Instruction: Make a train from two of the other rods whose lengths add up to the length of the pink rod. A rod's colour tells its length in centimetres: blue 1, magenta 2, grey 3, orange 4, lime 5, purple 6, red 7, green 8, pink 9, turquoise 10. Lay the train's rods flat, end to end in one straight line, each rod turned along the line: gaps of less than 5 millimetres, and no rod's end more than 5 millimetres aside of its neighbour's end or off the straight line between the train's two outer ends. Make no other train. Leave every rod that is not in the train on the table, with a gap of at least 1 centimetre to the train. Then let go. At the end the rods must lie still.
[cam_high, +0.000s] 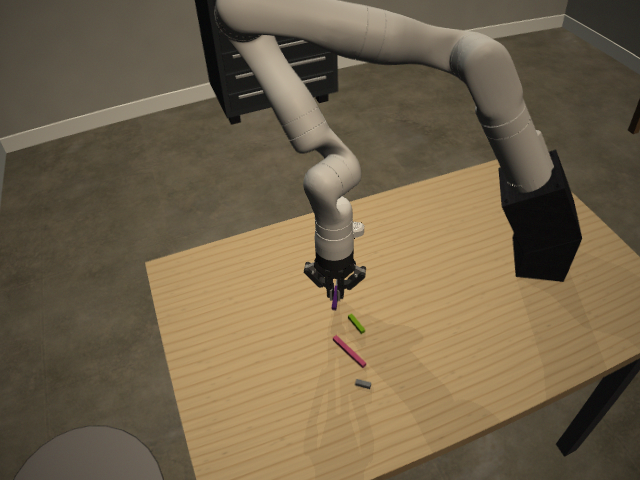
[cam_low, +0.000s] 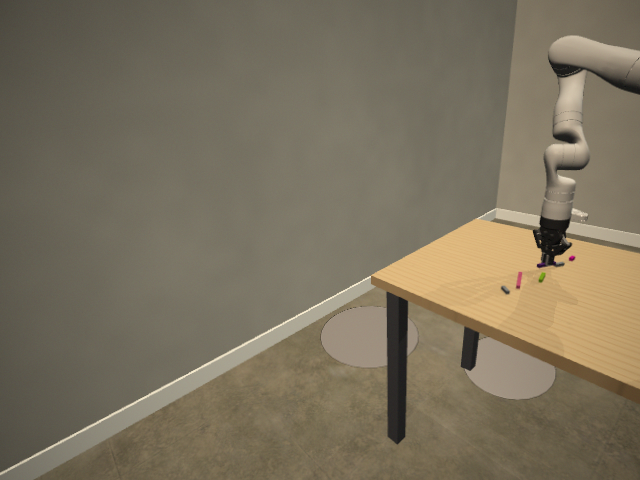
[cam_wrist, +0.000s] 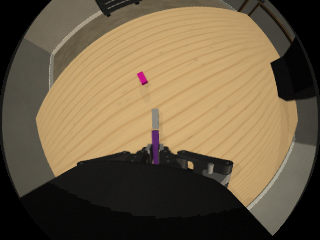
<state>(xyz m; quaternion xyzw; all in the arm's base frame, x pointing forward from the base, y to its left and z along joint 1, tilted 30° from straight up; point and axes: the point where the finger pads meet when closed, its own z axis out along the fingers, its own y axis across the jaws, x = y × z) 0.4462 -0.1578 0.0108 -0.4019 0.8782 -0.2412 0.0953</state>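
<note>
Right now the purple rod is 20 mm below my hand. Round my hand: magenta rod (90 mm to the right, 70 mm behind, 30 mm below); lime rod (80 mm to the left, 30 mm below, 10 mm ahead); pink rod (120 mm to the left, 60 mm ahead, 30 mm below).
</note>
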